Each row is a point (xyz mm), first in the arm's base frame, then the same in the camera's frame.
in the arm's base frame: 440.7 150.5 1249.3
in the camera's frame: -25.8 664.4 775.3
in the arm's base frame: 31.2 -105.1 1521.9
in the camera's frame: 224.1 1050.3 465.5
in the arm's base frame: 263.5 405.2 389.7
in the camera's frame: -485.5 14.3 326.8
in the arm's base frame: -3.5 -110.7 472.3
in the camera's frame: -568.4 514.8 32.0
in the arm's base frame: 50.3 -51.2 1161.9
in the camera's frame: -32.8 817.0 354.1
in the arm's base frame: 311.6 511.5 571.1
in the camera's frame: -313.6 14.2 457.0
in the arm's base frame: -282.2 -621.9 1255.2
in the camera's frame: -107.8 1374.1 -5.1
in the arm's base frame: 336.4 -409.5 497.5
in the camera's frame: -836.4 760.6 302.6
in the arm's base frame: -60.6 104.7 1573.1
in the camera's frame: 404.9 903.7 435.5
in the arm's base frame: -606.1 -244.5 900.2
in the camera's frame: -60.1 889.6 -374.4
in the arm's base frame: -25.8 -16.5 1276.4
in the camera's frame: 103.3 851.5 334.2
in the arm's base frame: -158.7 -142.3 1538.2
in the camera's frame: 296.0 1102.9 292.9
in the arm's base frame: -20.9 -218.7 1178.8
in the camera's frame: -73.6 973.3 268.7
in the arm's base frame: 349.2 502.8 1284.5
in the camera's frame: 213.1 387.9 762.4
